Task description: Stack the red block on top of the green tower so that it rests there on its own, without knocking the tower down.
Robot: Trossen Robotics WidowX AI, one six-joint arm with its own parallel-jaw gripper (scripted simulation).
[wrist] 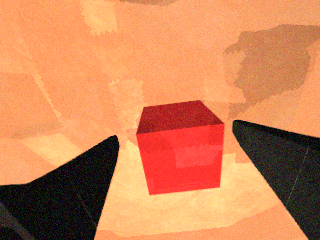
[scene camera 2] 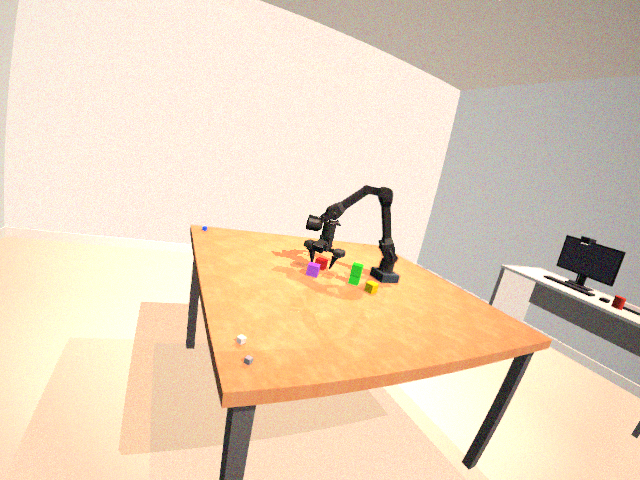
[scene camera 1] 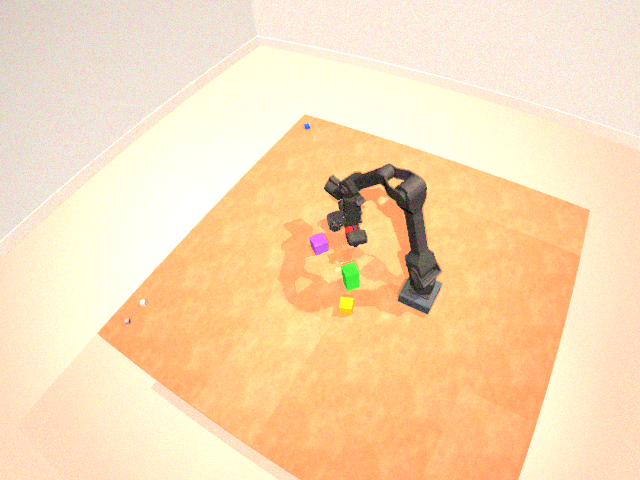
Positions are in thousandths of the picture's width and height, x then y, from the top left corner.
My gripper (scene camera 1: 551,493) is open and holds nothing. Also in view: a red block (wrist: 564,602).
My gripper shows as well in the wrist view (wrist: 545,556).
